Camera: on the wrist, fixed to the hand. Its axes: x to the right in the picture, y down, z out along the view.
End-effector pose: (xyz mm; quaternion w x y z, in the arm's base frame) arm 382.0 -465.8 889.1 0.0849 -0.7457 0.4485 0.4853
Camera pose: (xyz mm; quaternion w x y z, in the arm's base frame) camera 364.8 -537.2 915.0 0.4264 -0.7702 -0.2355 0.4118
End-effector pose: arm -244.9 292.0 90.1 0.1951 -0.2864 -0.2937 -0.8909
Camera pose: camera -243.8 214.7 99.7 0.5356 0.1361 0.3923 0.7353
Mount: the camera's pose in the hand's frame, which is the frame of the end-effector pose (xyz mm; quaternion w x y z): 19.0 62.6 -42.3 0.7048 -0.0464 -0.1445 -0.6930
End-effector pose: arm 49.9 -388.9 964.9 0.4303 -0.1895 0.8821 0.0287
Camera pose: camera -14.8 -345.8 969.8 0.4418 -0.7607 0.4269 -0.2097
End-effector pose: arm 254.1 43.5 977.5 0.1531 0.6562 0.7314 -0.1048
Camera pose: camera 310.8 83.4 1013.0 0.1714 -0.0666 0.9530 -0.2408
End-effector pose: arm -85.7 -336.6 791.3 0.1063 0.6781 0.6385 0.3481
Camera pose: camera -62.9 -341.6 865.6 0.4399 0.0808 0.8884 0.1033
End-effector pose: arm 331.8 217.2 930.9 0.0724 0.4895 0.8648 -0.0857
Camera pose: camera 374.1 274.0 963.3 0.1393 -0.2700 0.9422 -0.1412
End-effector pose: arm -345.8 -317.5 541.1 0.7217 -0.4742 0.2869 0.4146
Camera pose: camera -391.8 -337.4 481.5 0.8154 -0.5066 -0.2499 -0.1261
